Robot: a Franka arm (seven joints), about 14 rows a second.
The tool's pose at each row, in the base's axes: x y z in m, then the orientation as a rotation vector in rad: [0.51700, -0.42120, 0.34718, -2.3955, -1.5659, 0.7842]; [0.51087, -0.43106, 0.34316, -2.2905, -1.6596, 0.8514]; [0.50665, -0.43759, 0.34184, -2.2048, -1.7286, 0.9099]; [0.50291, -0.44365, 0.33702, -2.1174, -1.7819, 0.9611]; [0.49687, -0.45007, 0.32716, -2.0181, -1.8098, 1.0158]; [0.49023, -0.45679, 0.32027, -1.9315, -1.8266, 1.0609]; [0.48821, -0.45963, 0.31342, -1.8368, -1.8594, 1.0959]
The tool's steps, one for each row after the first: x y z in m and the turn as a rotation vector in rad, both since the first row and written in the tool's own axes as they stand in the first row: [-0.00935, 0.00103, 0.00791, 0.0236, -0.0539, -0.0875]; [-0.01603, 0.00103, 0.01209, 0.0435, -0.1012, -0.1544]; [-0.02099, 0.00267, 0.01893, 0.0699, -0.1407, -0.2168]; [-0.02530, 0.00472, 0.03126, 0.1176, -0.1752, -0.2761]; [-0.03105, 0.00518, 0.04143, 0.1620, -0.2036, -0.3256]; [-0.03193, 0.00765, 0.04865, 0.1973, -0.2315, -0.3875]
